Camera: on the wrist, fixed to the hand. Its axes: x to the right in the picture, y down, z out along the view.
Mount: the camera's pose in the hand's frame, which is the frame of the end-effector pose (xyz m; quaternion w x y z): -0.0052 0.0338 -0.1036 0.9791 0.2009 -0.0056 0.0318
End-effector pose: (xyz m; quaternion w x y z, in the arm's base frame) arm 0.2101 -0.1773 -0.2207 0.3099 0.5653 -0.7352 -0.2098
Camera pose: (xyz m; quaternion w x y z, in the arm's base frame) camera 0.2591 -0.1587 -0.1250 0.1924 0.5911 -0.7816 -0.0510
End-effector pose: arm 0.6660 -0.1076 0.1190 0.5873 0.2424 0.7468 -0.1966
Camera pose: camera 0.6060 -0.0212 0.1479 0.5367 0.3780 0.6807 -0.3252
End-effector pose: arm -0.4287 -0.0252 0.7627 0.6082 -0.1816 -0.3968 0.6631
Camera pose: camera -0.3751 0.0033 0.6720 0.6086 -0.0645 -0.2529 0.7493
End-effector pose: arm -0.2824 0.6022 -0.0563 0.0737 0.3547 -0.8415 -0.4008
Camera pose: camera -0.2544 0.5556 0.0383 0.0089 0.3331 -0.9161 -0.2230
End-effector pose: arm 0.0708 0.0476 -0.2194 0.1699 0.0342 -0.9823 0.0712
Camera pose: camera 0.1067 0.0969 -0.1289 0.1517 0.0368 -0.9495 0.2723
